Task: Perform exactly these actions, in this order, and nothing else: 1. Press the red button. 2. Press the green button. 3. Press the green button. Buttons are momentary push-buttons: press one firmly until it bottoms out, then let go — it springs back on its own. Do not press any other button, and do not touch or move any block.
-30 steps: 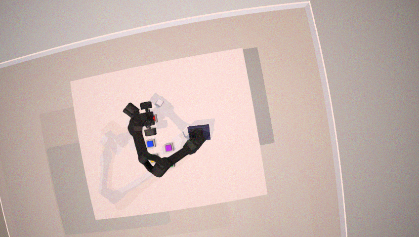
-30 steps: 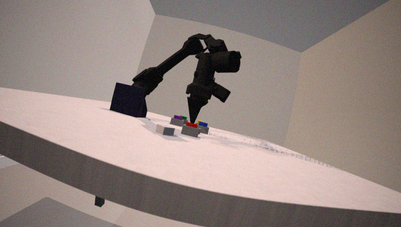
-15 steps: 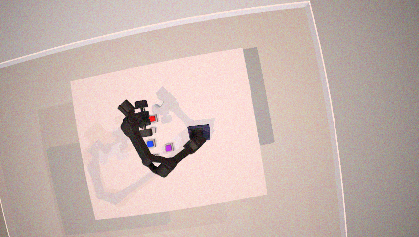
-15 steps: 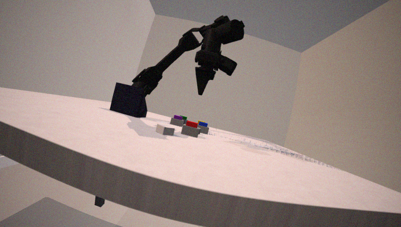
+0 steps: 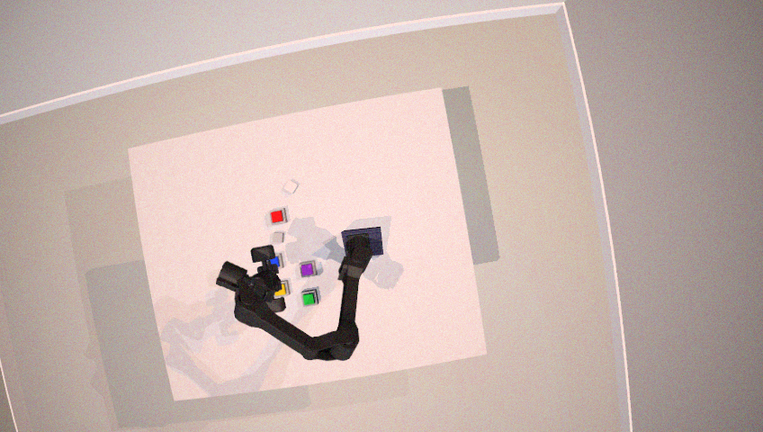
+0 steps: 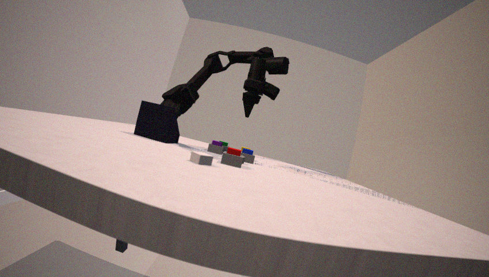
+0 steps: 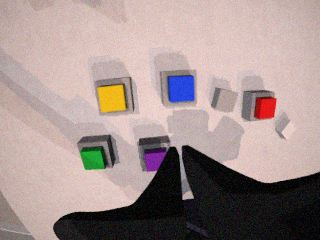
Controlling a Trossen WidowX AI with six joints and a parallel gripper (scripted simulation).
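The green button is 70 mm behind my gripper tip, 100 mm to the left of it and 110 mm below it. Round my gripper tip: blue button: 30 mm ahead, 30 mm to the right, 110 mm below; yellow button: 20 mm ahead, 60 mm to the left, 110 mm below; purple button: 80 mm behind, 10 mm to the left, 110 mm below.
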